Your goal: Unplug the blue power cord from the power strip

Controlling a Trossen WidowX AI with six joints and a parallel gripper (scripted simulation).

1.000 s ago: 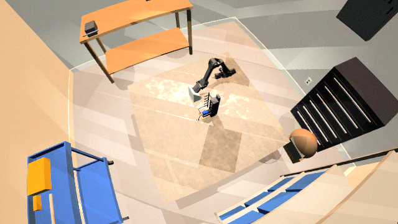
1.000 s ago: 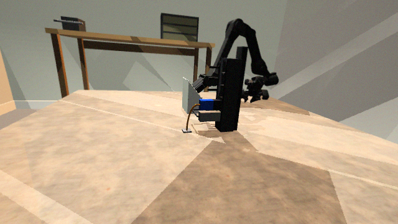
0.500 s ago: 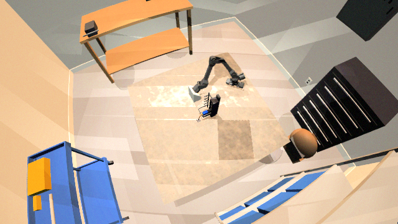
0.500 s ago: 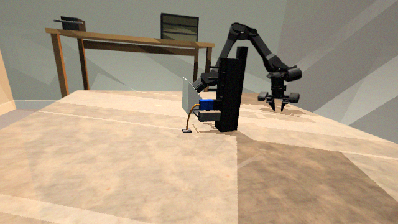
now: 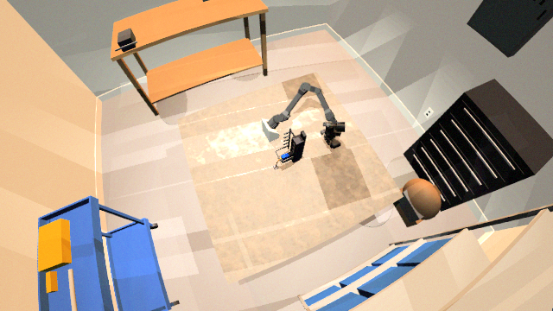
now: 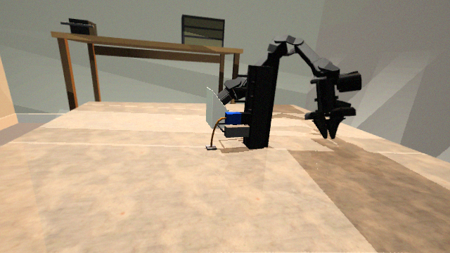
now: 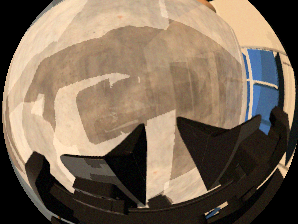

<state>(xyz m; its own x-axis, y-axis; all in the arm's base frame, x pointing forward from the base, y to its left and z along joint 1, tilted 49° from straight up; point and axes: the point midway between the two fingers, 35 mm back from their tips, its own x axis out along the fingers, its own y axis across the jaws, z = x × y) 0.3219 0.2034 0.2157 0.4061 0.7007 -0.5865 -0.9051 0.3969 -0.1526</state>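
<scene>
The blue plug lies 70 mm behind my gripper tip, 320 mm to the right of it and 80 mm above it.
</scene>
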